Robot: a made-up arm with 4 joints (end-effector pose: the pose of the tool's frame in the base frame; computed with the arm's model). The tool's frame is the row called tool.
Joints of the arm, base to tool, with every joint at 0 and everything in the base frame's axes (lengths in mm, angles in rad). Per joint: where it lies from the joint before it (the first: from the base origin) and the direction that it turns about. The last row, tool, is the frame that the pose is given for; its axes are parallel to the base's.
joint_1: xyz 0 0 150 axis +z
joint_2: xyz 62 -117 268 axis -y
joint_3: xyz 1 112 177 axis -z
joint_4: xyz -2 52 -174 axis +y
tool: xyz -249 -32 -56
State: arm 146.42 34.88 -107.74 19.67
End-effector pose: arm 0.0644 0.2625 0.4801 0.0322 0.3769 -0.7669 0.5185
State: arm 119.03 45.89 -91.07 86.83
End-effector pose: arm 0.1298 -0.0752 0.5783 -0.5428 -0.4391 0.7107 0.0863
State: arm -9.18 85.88 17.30 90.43
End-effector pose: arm -0.1857 0.0612 0.3896 0.1530 0.0271 -0.0839 0.9843
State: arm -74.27 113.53 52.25 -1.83
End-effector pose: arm 0.2432 -0.1102 0.3179 -0.1675 -0.8249 -0.4868 0.2335
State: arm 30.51 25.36 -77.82 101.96
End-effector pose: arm -0.0542 -0.0387 0.6429 -0.6699 0.3172 0.4295 0.5158
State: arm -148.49 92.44 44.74 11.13
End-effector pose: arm 0.0372 -0.2003 0.2508 0.4986 0.4514 0.7391 0.0361
